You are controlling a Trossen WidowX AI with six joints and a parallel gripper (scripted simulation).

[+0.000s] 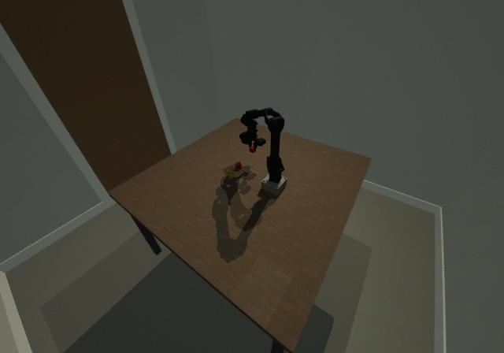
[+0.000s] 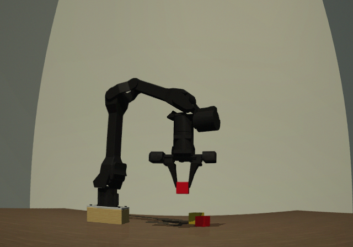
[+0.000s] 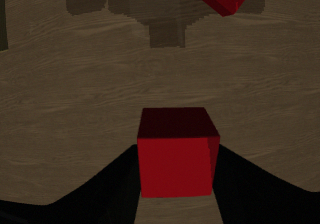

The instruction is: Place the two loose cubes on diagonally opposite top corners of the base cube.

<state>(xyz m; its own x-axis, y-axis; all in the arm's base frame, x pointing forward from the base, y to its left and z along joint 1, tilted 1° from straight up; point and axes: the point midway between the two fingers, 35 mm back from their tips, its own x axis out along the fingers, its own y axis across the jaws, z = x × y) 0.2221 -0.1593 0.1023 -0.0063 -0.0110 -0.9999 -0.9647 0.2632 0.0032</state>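
My gripper tip is 180 mm to the right of the yellow base cube, 100 mm above it and 80 mm short of it. From my gripper tip the other things lie so: red cube right at my gripper tip.
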